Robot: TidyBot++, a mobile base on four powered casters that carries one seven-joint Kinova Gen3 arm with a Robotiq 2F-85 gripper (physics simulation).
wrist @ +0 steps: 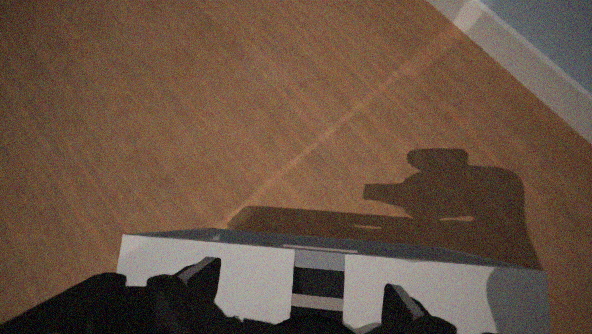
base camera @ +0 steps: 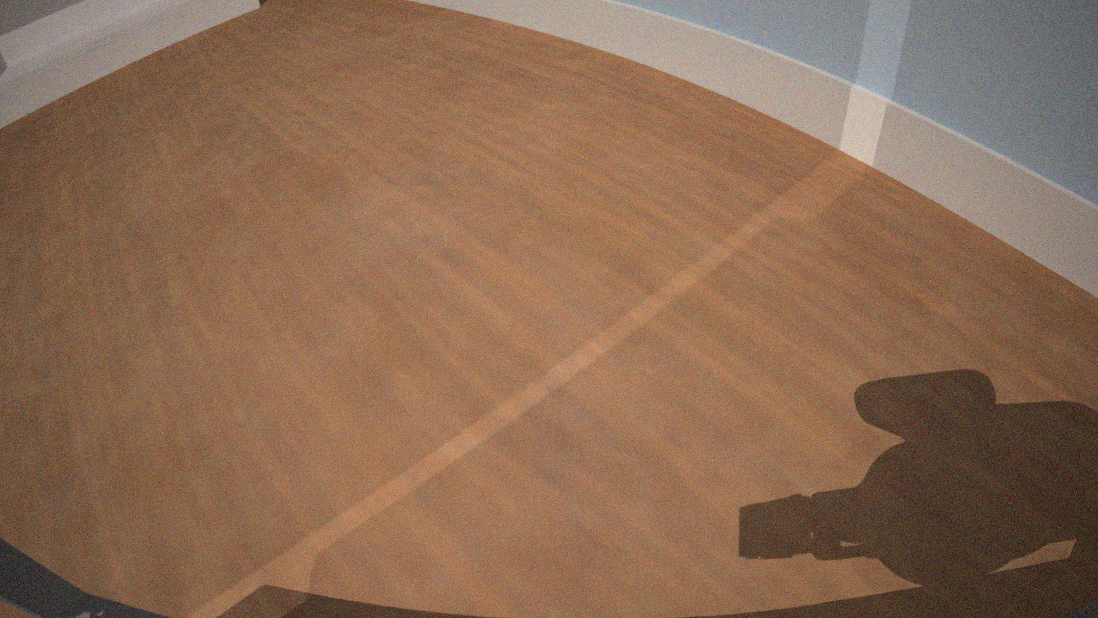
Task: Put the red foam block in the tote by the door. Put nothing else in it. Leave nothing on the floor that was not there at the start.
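Frame: origin at the arm's base, x ahead, y left, z up, level; millimetres.
Where they show: gripper, between the fingertips: [wrist: 299,289].
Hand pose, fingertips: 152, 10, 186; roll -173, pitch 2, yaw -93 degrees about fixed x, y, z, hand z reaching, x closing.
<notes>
After its pixels a point has its place, as x, y, z.
My gripper [wrist: 299,289] @[153, 10, 186] shows at the bottom of the wrist view, with its two black fingers wide apart over the white top of the robot's base. It is open, and I see no object between the fingers. The gripper itself does not show in the base camera view. The red foam block and the tote do not show in either view.
A wooden floor [base camera: 430,253] @[529, 130, -397] [wrist: 200,110] @[460, 352, -397] lies ahead, crossed by a light stripe and the robot's dark shadow. A blue wall [base camera: 998,99] @[627, -449, -251] [wrist: 560,40] @[598, -478, -258] with a pale baseboard [base camera: 729,76] @[865, -196, -364] runs along the right. Another pale baseboard [base camera: 138,57] @[1421, 1173, -390] is at upper left.
</notes>
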